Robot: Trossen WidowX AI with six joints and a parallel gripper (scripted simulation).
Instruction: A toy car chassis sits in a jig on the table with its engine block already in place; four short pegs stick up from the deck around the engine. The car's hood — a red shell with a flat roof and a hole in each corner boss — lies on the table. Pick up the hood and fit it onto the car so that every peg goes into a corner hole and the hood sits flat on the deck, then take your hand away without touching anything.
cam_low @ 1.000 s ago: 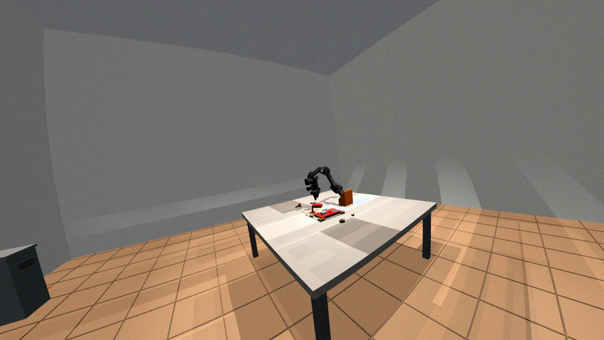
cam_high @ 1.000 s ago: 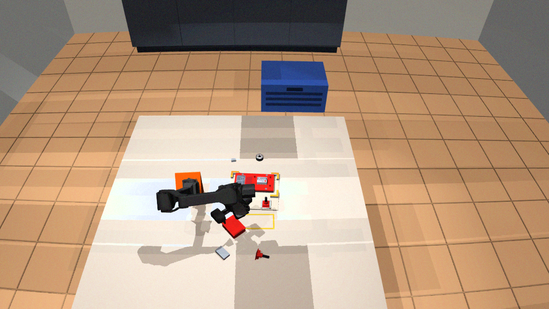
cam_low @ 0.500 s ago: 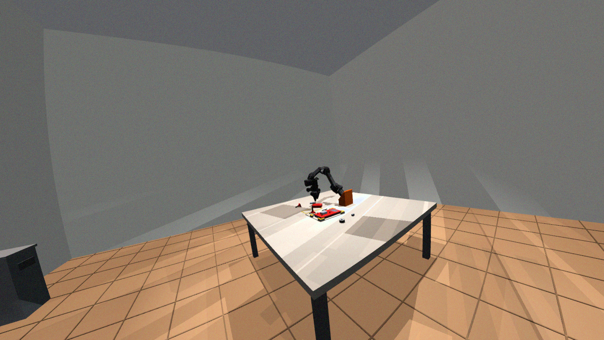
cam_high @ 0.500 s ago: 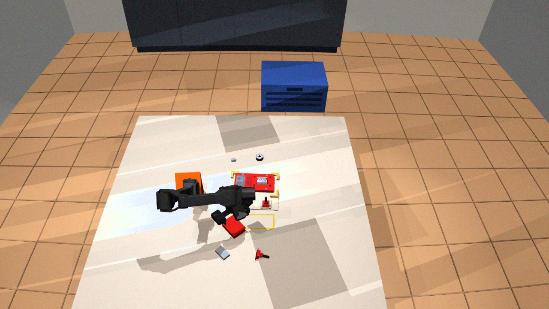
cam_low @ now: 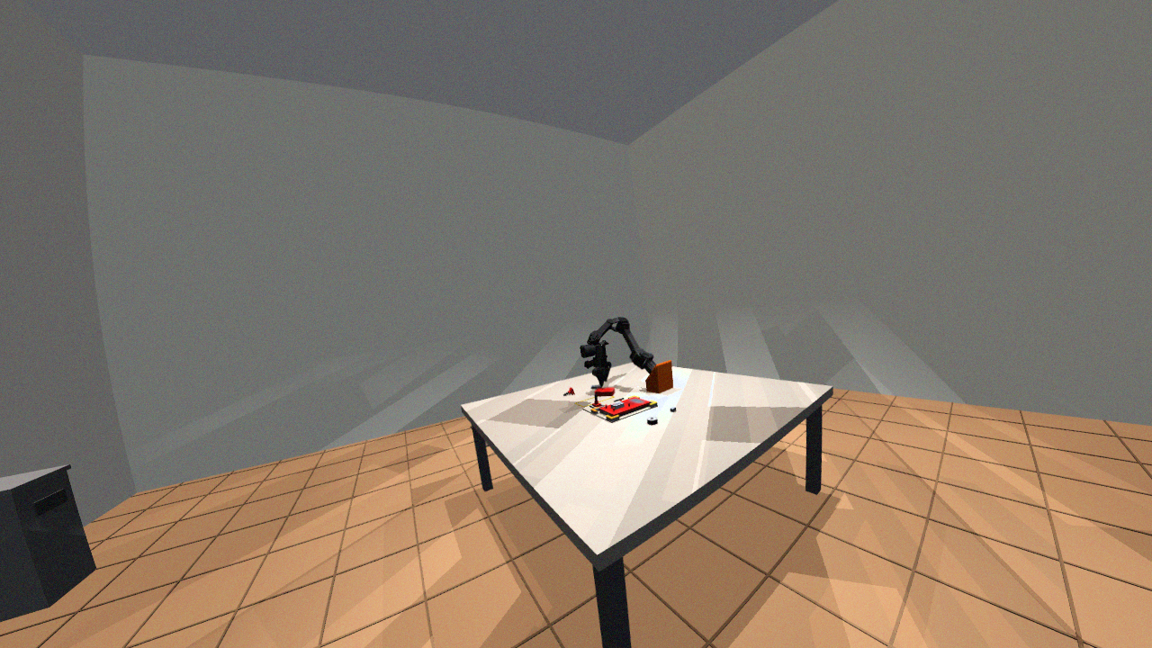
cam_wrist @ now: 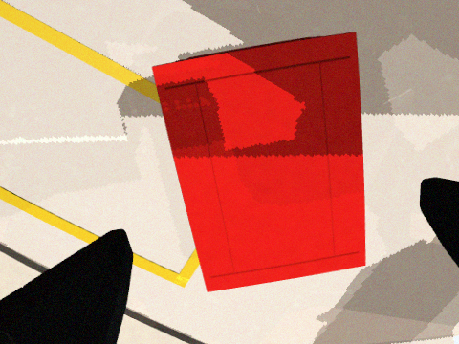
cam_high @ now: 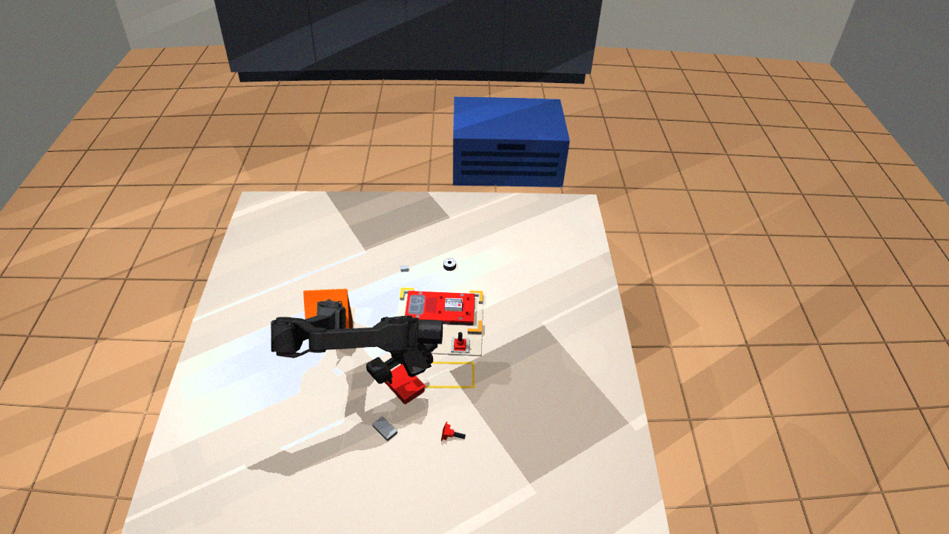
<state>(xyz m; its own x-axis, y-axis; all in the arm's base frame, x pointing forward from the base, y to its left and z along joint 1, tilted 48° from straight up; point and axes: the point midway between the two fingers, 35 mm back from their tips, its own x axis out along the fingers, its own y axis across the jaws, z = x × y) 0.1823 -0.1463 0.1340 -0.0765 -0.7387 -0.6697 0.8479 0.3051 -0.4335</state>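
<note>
Now: the red hood 4 cm below my gripper tip.
</note>
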